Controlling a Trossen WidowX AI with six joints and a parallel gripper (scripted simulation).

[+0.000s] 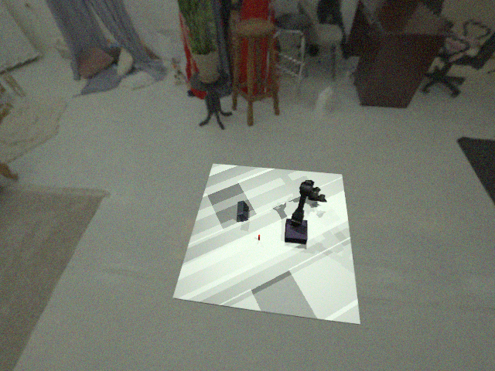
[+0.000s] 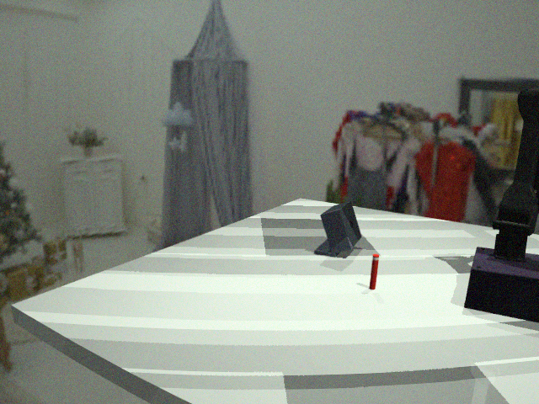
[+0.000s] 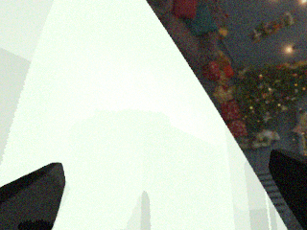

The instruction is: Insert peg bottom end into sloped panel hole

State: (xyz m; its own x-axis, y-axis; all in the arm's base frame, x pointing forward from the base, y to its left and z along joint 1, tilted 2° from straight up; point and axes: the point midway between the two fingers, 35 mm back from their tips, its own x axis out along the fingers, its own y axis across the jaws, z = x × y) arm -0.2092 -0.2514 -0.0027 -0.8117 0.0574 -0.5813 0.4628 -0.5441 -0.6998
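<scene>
My gripper tip is 53 cm short of the red peg, 37 cm to the right of it and 2 cm above it. The rest, counted from my gripper tip: sloped panel (68 cm ahead, 15 cm to the left, 1 cm below).
</scene>
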